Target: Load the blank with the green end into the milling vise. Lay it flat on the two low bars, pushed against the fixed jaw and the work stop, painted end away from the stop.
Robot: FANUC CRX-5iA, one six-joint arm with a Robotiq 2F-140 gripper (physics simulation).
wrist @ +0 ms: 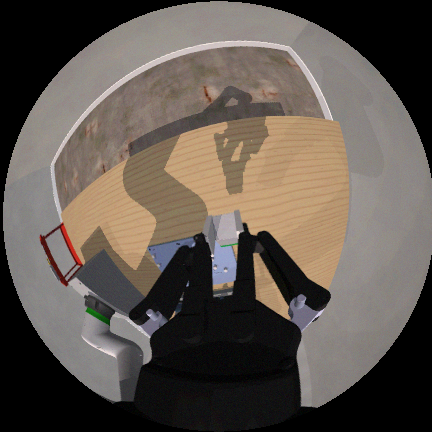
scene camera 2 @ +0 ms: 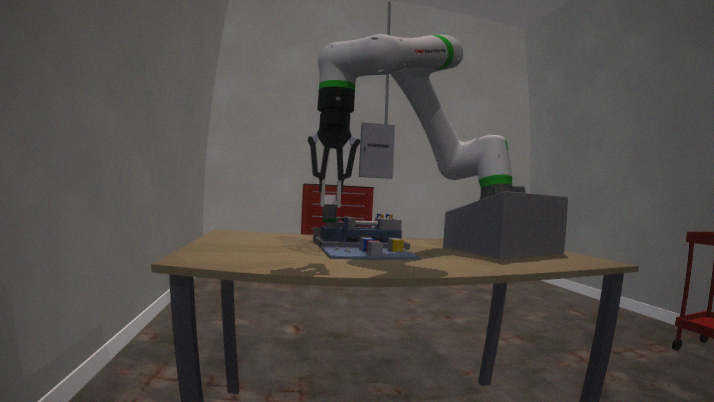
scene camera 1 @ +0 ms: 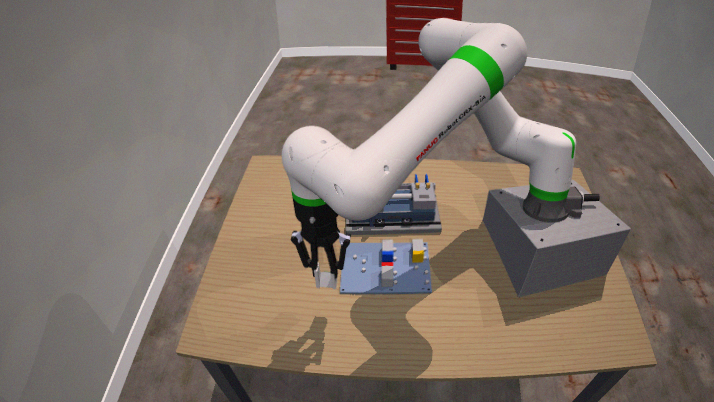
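My gripper [scene camera 1: 326, 274] [scene camera 2: 331, 201] [wrist: 224, 220] points down and is shut on the green-ended blank [scene camera 1: 327, 281] [scene camera 2: 329, 211] [wrist: 226, 229]. The blank is held above the table. In scene camera 2 its green end is at the bottom; in the wrist view a thin green edge shows; in scene camera 1 the green is hidden. In scene camera 1 the gripper is left of the blue plate [scene camera 1: 356, 281] [scene camera 2: 345, 254] [wrist: 170, 250]. The milling vise [scene camera 1: 425, 216] [scene camera 2: 370, 233] is behind the plate, its left part hidden by the arm in scene camera 1. Its low bars and work stop cannot be made out.
On the plate are pegs and three other blanks: blue-ended [scene camera 1: 387, 256], red-ended [scene camera 1: 387, 276] and yellow-ended [scene camera 1: 418, 256] [scene camera 2: 396, 244]. Two blue-tipped fittings stand on the vise's right block [scene camera 1: 424, 198]. The grey robot pedestal [scene camera 1: 555, 265] [scene camera 2: 532, 225] is at the right.
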